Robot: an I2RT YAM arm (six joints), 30 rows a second.
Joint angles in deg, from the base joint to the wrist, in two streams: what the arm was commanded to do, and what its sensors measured. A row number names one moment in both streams.
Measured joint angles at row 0:
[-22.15, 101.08, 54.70, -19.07, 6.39, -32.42]
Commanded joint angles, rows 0 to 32:
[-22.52, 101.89, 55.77, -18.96, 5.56, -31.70]
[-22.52, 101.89, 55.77, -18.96, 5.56, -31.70]
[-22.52, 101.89, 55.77, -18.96, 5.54, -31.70]
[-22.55, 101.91, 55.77, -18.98, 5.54, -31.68]
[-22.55, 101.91, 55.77, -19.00, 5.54, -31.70]
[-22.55, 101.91, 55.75, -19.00, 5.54, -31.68]
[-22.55, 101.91, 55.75, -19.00, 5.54, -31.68]
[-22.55, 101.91, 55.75, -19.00, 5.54, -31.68]
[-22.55, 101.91, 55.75, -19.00, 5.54, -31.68]
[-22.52, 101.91, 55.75, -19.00, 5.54, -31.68]
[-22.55, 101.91, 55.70, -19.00, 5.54, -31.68]
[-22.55, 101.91, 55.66, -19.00, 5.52, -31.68]
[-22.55, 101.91, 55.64, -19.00, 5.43, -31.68]
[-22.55, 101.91, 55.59, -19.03, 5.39, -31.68]
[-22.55, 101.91, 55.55, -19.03, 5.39, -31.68]
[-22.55, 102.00, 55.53, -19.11, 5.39, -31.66]
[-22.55, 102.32, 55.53, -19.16, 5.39, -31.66]
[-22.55, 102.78, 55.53, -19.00, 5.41, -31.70]
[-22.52, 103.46, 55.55, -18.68, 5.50, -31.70]
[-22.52, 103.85, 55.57, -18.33, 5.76, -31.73]
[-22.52, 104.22, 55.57, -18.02, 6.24, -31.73]
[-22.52, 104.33, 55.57, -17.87, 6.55, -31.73]
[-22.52, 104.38, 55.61, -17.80, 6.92, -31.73]
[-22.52, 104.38, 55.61, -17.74, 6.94, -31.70]
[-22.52, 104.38, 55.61, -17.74, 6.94, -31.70]
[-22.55, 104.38, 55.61, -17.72, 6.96, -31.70]
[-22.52, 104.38, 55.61, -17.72, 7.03, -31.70]
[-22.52, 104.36, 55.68, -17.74, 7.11, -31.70]
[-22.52, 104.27, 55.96, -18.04, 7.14, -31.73]
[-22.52, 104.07, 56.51, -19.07, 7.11, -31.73]
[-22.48, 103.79, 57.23, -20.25, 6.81, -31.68]
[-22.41, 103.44, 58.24, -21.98, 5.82, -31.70]
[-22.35, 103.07, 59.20, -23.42, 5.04, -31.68]
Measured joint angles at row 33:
[-22.15, 102.83, 56.42, -21.06, 7.03, -32.40]
